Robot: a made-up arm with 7 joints. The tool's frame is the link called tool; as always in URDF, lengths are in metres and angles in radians. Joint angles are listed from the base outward. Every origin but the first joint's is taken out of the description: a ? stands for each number. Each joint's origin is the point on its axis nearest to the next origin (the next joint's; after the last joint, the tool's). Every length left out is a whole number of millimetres.
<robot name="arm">
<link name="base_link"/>
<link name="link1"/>
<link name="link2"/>
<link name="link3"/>
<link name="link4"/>
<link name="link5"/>
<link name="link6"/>
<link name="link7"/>
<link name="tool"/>
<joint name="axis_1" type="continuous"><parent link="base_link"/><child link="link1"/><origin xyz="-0.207 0 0.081" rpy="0 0 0"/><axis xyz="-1 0 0"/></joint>
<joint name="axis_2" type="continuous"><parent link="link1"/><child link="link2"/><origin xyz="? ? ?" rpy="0 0 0"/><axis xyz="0 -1 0"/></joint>
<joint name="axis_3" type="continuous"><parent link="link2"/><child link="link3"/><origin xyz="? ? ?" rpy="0 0 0"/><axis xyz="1 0 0"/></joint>
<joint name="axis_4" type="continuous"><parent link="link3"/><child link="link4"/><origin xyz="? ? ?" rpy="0 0 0"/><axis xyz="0 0 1"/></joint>
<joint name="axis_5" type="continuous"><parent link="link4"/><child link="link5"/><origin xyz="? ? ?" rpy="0 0 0"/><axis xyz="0 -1 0"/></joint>
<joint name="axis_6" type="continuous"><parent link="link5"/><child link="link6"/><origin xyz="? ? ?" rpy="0 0 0"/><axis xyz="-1 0 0"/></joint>
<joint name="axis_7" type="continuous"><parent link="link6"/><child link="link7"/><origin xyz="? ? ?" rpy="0 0 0"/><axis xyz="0 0 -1"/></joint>
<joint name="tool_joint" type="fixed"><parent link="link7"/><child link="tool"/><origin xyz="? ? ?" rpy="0 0 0"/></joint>
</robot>
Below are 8 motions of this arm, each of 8 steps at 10 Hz.
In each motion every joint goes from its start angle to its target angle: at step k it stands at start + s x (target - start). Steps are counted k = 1, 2, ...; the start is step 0. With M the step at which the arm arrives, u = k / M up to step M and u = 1 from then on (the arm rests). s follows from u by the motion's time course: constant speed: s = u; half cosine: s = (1 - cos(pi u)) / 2; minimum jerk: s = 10 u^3 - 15 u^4 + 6 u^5.
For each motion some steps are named. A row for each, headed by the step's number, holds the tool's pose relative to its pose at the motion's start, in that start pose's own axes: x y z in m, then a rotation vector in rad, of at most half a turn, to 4 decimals.
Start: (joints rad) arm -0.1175 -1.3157 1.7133 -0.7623 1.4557 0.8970 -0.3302
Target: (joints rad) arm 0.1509 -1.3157 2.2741 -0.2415 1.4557 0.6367 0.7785
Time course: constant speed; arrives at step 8
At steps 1, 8:
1: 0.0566 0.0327 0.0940 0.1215 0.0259 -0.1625
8: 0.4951 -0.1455 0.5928 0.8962 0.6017 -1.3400

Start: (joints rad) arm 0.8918 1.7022 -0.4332 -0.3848 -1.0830 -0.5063 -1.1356
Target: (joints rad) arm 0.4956 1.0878 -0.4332 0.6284 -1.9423 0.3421 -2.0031
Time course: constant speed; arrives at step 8
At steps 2, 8:
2: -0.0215 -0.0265 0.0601 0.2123 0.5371 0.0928
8: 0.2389 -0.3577 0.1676 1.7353 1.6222 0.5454

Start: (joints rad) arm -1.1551 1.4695 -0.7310 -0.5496 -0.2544 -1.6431 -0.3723
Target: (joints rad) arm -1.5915 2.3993 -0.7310 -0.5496 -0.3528 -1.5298 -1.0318
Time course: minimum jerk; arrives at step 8
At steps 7, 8:
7: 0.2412 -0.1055 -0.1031 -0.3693 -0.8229 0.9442
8: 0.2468 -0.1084 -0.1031 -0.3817 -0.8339 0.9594

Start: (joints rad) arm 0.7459 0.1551 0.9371 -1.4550 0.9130 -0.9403 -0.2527
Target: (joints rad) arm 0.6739 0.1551 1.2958 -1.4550 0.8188 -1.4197 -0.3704
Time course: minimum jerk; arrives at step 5
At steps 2, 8:
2: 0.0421 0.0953 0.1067 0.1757 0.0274 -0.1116
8: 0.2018 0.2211 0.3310 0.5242 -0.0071 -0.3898

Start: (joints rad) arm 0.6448 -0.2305 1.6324 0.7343 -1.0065 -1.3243 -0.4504
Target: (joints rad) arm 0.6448 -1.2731 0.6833 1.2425 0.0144 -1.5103 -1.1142
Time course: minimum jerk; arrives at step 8
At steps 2, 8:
2: -0.0263 -0.0483 -0.0161 -0.0253 -0.0968 0.0852
8: -0.3080 -0.3459 -0.2367 -0.1184 -0.5953 0.6411

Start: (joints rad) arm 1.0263 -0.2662 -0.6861 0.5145 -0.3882 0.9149 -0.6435
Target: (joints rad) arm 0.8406 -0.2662 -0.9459 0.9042 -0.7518 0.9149 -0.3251
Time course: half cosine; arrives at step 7
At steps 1, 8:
1: -0.0089 -0.0060 -0.0013 -0.0114 0.0049 0.0099
8: -0.1449 -0.1409 -0.0028 -0.2707 0.1274 0.1784

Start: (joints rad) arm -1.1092 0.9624 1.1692 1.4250 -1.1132 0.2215 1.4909
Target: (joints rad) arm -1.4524 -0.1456 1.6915 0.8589 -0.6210 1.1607 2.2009
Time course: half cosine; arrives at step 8
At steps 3, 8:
3: 0.1601 -0.0078 0.0250 0.2704 0.2216 -0.5234
8: 0.2432 -0.1760 -0.1520 0.0943 0.9216 -1.8972

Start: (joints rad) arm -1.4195 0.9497 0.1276 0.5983 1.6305 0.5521 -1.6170
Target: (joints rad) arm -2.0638 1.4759 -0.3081 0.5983 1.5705 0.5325 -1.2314
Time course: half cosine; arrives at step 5
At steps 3, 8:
3: -0.2416 -0.1453 -0.3965 -0.3303 0.3370 -0.1024
8: -0.4745 -0.2380 -0.4896 -0.4849 0.5544 -0.1136

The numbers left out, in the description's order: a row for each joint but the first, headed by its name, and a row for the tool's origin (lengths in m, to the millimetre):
axis_2: 0 0.074 0.028
axis_3: 0.051 0 -0.1
axis_4: 0 0.052 -0.303
axis_5: 0.224 0.048 0
axis_6: -0.365 0 0.111
axis_7: 0 0.107 -0.18
tool: -0.014 0.271 0

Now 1 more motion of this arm.
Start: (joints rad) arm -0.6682 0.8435 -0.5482 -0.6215 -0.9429 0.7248 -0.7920
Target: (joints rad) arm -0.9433 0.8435 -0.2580 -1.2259 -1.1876 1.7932 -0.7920
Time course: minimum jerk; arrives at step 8
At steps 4, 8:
4: -0.1544 -0.0785 0.0351 0.0935 0.2659 0.2150
8: -0.3075 -0.2059 0.0073 0.1063 0.4192 0.5635

